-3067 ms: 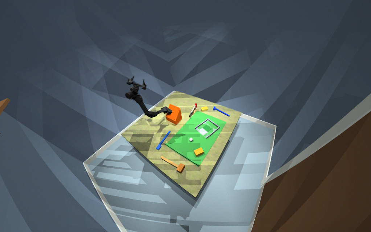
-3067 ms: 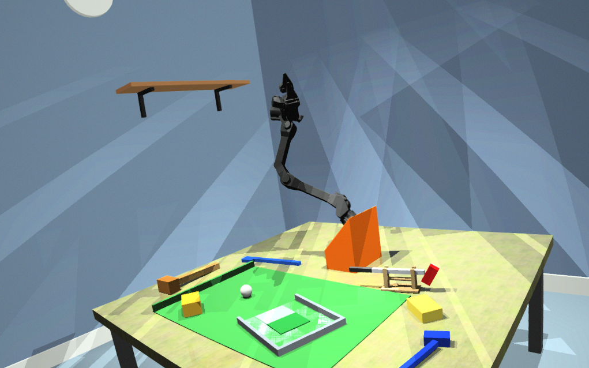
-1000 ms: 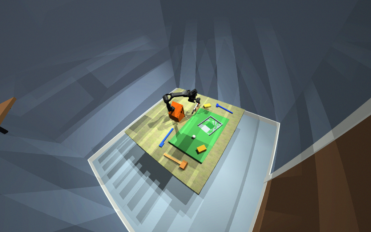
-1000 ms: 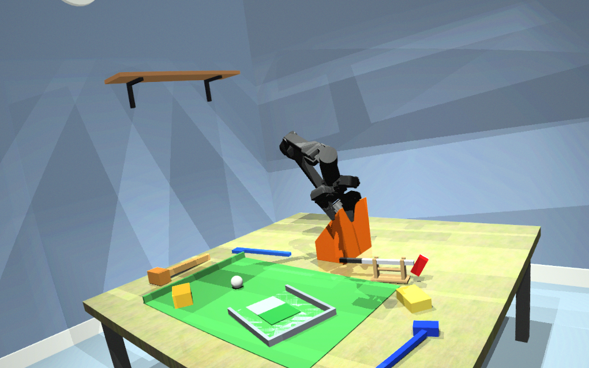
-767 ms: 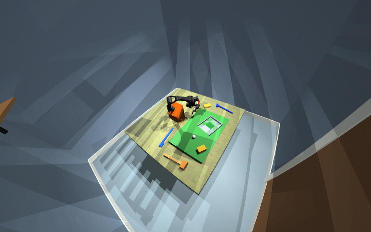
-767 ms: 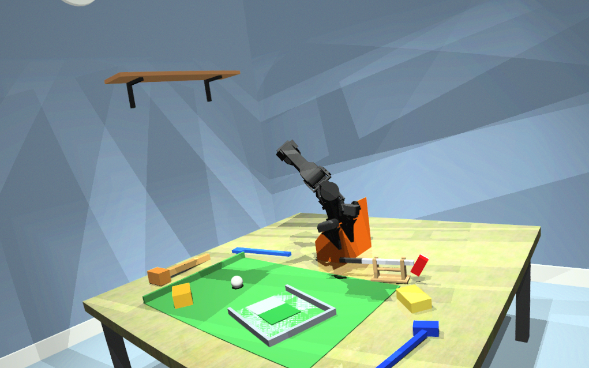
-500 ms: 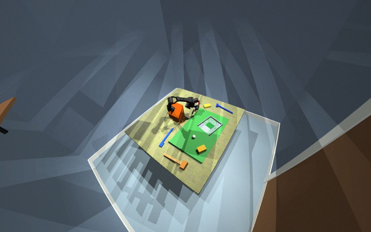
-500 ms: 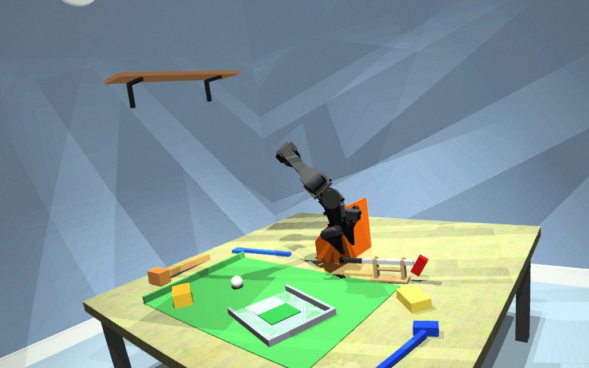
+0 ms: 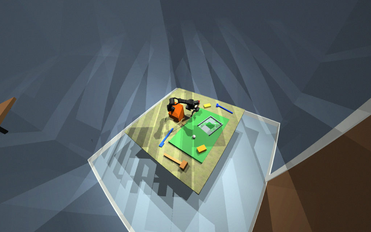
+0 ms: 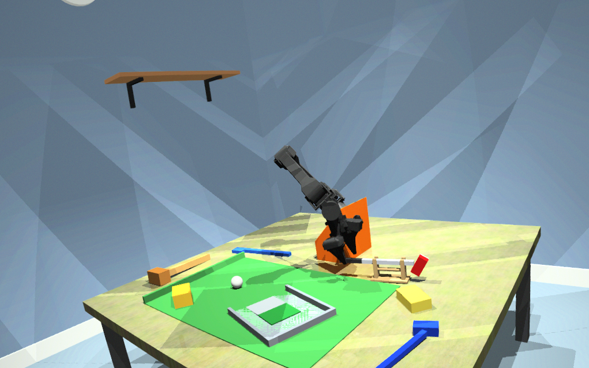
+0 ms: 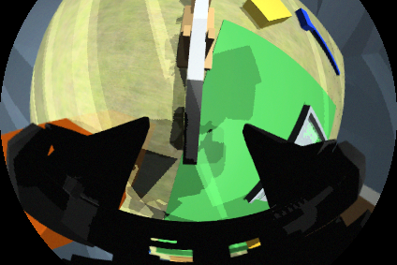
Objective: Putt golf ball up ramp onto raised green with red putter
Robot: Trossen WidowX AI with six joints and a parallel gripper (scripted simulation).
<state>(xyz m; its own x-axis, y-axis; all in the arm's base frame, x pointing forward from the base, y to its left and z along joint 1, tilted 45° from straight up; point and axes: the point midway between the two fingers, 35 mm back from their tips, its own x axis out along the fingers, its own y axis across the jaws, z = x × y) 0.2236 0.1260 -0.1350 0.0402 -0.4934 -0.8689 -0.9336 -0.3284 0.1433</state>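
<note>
The red putter lies 10 cm to the left of my gripper tip, 5 cm behind it and 1 cm below it. Round my gripper tip: wooden rack: 12 cm to the left, 5 cm behind, 3 cm below; then grey frame: 30 cm ahead, 6 cm below; then white golf ball: 30 cm to the right, 27 cm ahead, 5 cm below.
</note>
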